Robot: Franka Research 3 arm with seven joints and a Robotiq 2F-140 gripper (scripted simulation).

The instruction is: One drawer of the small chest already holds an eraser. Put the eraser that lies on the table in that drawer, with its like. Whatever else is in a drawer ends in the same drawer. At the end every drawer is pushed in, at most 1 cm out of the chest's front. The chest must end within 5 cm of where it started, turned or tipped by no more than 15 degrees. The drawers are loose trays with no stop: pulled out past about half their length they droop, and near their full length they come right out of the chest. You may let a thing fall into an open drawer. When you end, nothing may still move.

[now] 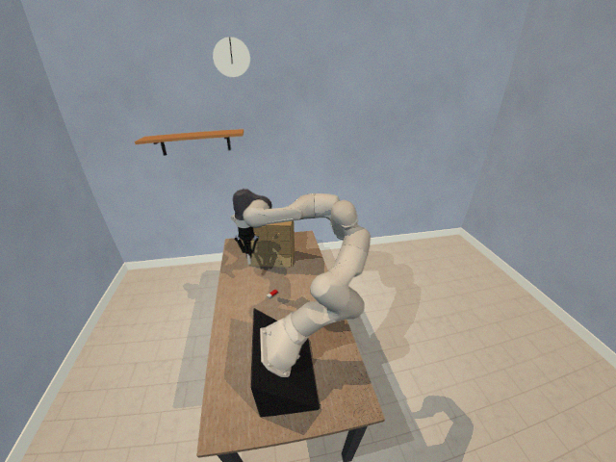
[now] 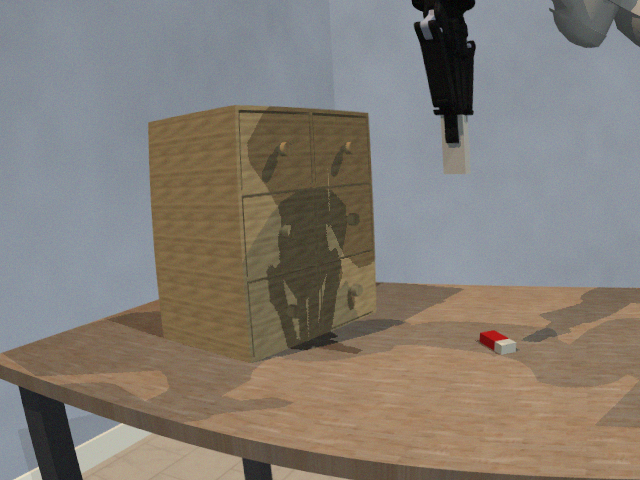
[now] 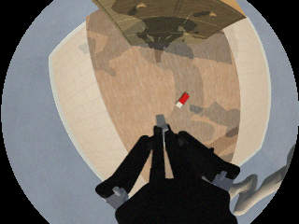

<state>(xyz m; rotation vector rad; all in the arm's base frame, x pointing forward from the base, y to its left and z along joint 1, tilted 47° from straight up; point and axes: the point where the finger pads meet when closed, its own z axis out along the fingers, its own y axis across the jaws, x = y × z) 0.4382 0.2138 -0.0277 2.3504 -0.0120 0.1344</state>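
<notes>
My gripper is now 30 cm short of the blue eraser, 25 cm above it and 5 cm to the left of it.
</notes>
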